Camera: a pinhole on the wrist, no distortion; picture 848 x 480 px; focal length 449.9 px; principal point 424.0 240.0 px. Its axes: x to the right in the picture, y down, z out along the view. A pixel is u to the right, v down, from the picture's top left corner.
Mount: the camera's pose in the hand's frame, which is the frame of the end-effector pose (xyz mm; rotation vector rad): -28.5 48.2 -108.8 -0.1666 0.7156 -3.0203
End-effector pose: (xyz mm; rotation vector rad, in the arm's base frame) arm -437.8 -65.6 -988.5 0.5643 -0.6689 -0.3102
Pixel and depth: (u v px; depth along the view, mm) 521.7 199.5 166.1
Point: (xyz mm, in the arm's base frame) -505.6 -76.1 -988.2
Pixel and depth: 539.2 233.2 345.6
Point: -643.4 -198.3 -954.4
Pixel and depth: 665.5 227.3 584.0
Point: -957.6 -292.0 -961.9
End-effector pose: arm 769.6 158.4 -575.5 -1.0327 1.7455 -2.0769
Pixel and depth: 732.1 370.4 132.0
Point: 856.8 232.4 -566.1
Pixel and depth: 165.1 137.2 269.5
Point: 751.8 -40.8 -506.8
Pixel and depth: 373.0 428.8 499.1
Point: 950.0 21.2 -202.2
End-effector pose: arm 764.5 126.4 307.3 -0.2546 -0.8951 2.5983
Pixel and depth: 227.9 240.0 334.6
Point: 601.1 159.7 493.9
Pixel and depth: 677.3 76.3 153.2
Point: 828.6 34.9 343.7
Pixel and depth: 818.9 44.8 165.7
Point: 872.5 -5.9 361.8
